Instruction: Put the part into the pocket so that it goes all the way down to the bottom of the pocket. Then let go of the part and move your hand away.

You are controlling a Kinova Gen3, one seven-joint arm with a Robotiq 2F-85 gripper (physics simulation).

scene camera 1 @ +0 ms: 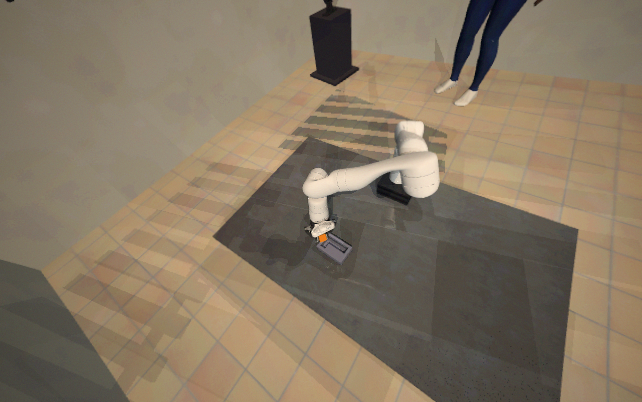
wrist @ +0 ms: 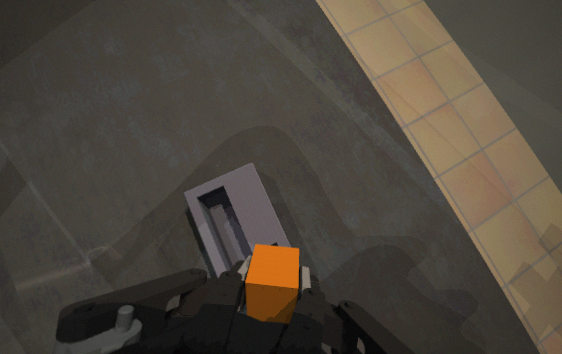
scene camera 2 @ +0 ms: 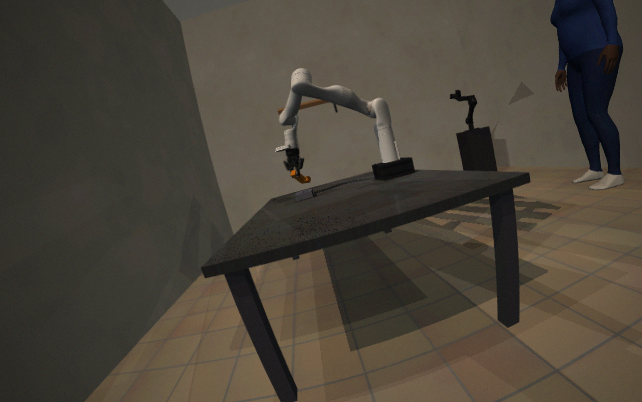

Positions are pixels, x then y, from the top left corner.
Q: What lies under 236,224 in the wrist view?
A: A grey pocket block.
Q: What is my gripper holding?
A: An orange L-shaped part.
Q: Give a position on an orange L-shaped part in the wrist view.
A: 272,281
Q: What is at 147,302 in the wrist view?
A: My gripper.
